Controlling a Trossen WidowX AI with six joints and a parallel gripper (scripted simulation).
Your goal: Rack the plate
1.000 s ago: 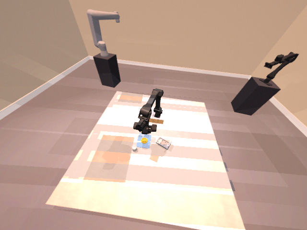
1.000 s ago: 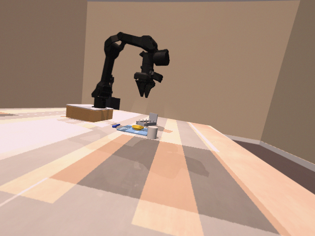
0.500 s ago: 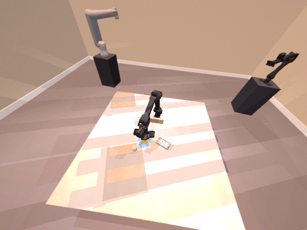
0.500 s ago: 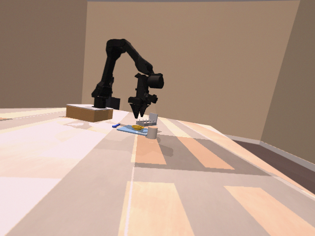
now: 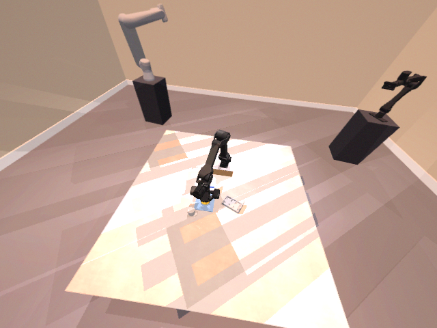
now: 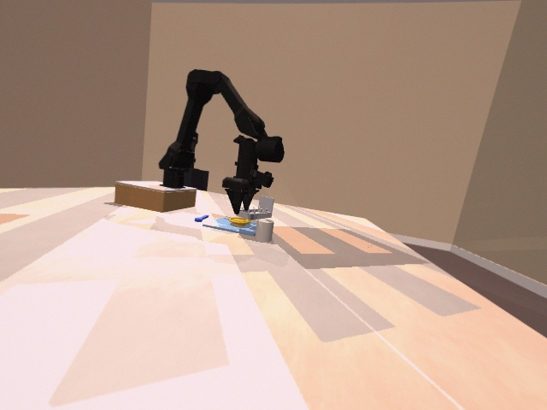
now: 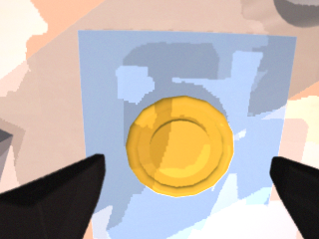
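Right now the yellow plate is 3 cm below my gripper tip. Also, from my gripper tip: blue spoon: 12 cm behind, 4 cm below, 2 cm to the right; then cup: 10 cm ahead, 6 cm to the right, 2 cm below; then grey dish rack: 19 cm to the left, 4 cm behind, 2 cm below.
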